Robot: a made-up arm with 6 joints.
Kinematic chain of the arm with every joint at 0, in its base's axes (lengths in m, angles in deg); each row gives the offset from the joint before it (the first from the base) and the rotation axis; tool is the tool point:
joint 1: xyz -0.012 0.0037 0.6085 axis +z
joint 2: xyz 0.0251 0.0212 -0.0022 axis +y
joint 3: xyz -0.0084 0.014 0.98 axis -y
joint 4: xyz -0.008 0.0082 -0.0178 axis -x
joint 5: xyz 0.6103 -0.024 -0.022 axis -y
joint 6: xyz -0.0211 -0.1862 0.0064 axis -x
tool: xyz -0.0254 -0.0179 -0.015
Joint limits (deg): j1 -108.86..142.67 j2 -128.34..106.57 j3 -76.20..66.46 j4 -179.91..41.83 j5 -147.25..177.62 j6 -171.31..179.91
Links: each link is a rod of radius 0.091 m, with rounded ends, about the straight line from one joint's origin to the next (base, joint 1, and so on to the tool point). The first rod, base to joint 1, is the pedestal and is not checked.
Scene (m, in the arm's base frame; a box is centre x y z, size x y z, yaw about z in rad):
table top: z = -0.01
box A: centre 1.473 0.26 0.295 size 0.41 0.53 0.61 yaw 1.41
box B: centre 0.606 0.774 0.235 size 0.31 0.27 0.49 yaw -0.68
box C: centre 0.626 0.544 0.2 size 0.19 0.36 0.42 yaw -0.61
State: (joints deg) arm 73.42 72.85 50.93 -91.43 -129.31 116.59
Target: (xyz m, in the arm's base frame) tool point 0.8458 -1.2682 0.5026
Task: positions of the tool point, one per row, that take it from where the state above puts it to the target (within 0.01 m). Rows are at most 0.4 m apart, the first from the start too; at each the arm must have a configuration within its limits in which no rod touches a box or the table.
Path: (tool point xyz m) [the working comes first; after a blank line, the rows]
Joints at the target: -55.41 73.60 58.41 -73.73 -125.62 115.97
Straight joint move there: touches box A.

1: 0.6823 1.3276 0.5239
2: 0.9719 1.1427 0.6065
3: 1.2093 0.8928 0.6906
4: 1.3800 0.5922 0.7753
5: 1.4730 0.2599 0.8605
6: 1.5045 -0.0859 0.7894
7: 1.4527 -0.4311 0.7179
8: 1.3200 -0.7559 0.6459
9: 1.1136 -1.0405 0.5741
10: 0.8457 -1.2682 0.5025

